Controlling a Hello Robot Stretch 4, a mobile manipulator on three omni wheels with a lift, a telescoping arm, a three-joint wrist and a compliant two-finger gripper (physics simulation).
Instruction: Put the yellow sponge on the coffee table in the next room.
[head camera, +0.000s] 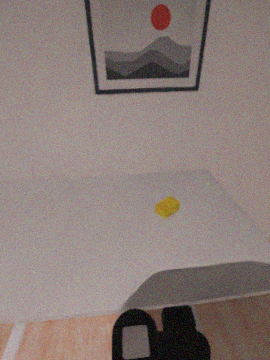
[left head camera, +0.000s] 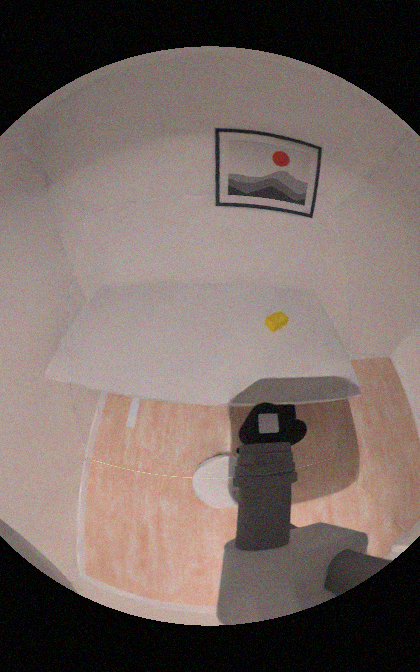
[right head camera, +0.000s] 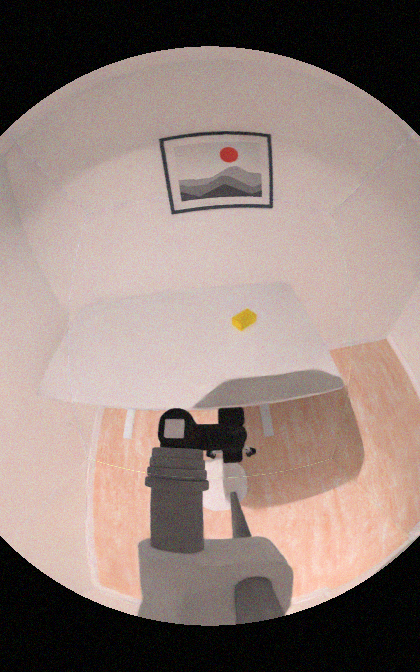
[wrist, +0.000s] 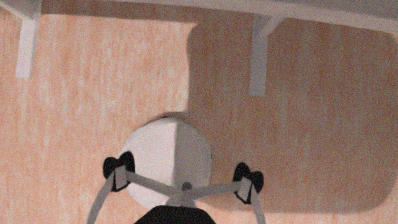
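Where they show: gripper, fingertip midpoint: (wrist: 184, 170); robot's base at its link origin: (wrist: 169, 158).
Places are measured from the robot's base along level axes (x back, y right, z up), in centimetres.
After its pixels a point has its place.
The yellow sponge (head camera: 167, 207) {z 96.7, x -69.9, y 19.0 cm} (left head camera: 276, 321) (right head camera: 244, 319) lies on a white table (head camera: 75, 235) {z 92.2, x -61.8, y -22.1 cm} (left head camera: 175, 345) (right head camera: 150, 350), right of its middle. My gripper (wrist: 184, 170) {z 84.2, x -16.3, y 8.7 cm} (right head camera: 231, 452) is open, its two fingertips wide apart with nothing between them. It hangs in front of the table's near edge, over my round white base, and is apart from the sponge. In the left head camera view the fingers are mostly hidden by the wrist. The sponge does not show in the wrist view. No coffee table can be made out as a separate thing.
A framed picture (head camera: 147, 65) {z 151.9, x -112.0, y 14.9 cm} (left head camera: 267, 172) (right head camera: 217, 172) hangs on the wall behind the table. White table feet (wrist: 258, 65) stand on the wooden floor (wrist: 90, 90) {z -2.7, x -31.3, y -44.7 cm} below the table edge. Walls rise at both sides. A shadow falls over the table's front right part and the floor.
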